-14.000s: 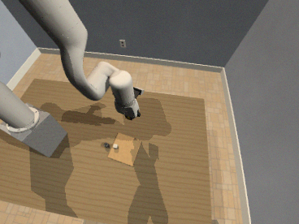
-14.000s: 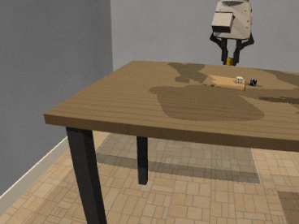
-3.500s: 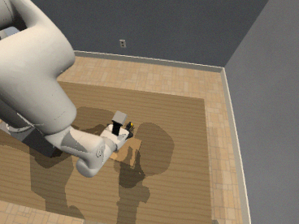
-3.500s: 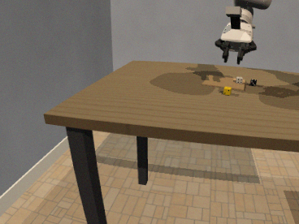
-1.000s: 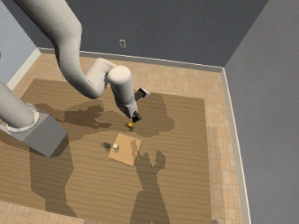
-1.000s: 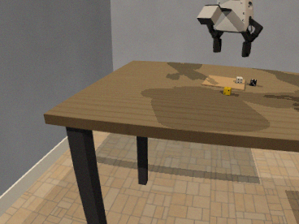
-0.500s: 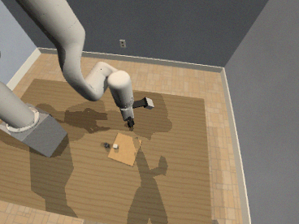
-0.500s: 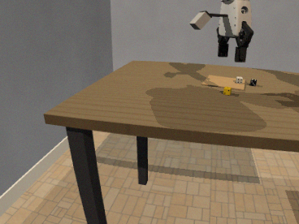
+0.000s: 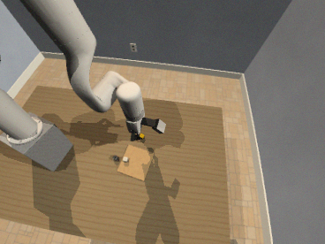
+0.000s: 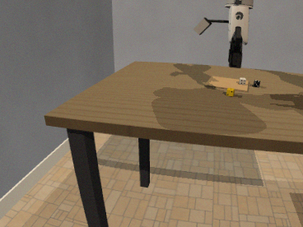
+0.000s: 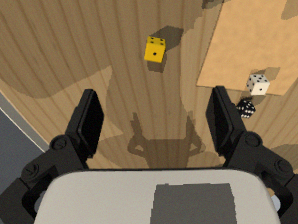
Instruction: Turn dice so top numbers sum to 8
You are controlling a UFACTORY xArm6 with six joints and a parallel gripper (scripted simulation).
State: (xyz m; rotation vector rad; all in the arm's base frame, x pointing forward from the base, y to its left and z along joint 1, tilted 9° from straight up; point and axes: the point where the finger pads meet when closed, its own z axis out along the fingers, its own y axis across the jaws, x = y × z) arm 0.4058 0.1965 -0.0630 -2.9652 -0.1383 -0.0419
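Right now my hand is 90 mm above the yellow die. The rest, counted from my hand: black die: 150 mm to the right, 90 mm below, 80 mm behind; then tan mat: 130 mm to the right, 100 mm below, 20 mm ahead; then white die: 140 mm to the right, 90 mm below, 30 mm behind.
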